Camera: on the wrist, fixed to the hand. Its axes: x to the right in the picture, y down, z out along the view.
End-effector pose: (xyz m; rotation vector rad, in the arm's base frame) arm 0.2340 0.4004 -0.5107 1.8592 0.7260 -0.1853
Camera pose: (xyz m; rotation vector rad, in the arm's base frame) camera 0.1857 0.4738 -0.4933 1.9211 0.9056 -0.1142
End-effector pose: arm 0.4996 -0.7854 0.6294 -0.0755 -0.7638 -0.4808
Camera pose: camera 0.5284 -0.8251 0.5544 0.0471 -0.6313 -0.5276
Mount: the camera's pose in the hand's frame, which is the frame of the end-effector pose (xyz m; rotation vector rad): -0.0177 -0.0305 -0.0824 0.0614 0.1540 -0.0748
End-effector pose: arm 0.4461 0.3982 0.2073 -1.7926 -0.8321 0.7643
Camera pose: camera 0.4959 0.3508 0.2648 -1.7321 -0.7613 0.5893
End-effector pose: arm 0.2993 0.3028 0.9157 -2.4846 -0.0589 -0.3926
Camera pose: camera 0.2565 0.2802 0.9911 -2.3890 -0.0998 -0.6035
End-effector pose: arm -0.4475 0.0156 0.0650 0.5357 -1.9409 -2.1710
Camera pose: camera -0.3967 -0.0498 0.0307 0.7734 -1.9395 -2.0509
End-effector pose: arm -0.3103 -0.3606 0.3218 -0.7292 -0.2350 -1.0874
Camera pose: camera -0.3590 -0.4088 0.2640 -0.5825 -0.1644 -1.1966
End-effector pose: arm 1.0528 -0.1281 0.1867 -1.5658 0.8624 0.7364
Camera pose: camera 1.0692 -0.2045 0.2306 -1.6062 0.9249 0.5363
